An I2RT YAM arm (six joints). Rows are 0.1 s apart.
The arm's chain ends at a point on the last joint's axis. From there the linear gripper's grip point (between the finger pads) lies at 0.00 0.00 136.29 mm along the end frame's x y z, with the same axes.
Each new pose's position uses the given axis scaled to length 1; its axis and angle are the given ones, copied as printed.
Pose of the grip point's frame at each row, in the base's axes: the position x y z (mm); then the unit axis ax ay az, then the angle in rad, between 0 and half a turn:
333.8, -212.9, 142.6, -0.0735, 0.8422, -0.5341, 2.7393
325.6, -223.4, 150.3, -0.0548, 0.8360, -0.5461, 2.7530
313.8, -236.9, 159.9, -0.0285, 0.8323, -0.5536, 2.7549
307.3, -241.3, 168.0, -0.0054, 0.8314, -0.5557, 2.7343
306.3, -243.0, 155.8, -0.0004, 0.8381, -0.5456, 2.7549
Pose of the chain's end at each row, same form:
278.6, -99.1, 193.4, -0.0735, 0.8422, -0.5341, 2.7393
274.6, -106.4, 198.2, -0.0548, 0.8360, -0.5461, 2.7530
266.9, -117.4, 205.7, -0.0285, 0.8323, -0.5536, 2.7549
261.6, -120.8, 212.4, -0.0054, 0.8314, -0.5557, 2.7343
263.2, -123.0, 203.9, -0.0004, 0.8381, -0.5456, 2.7549

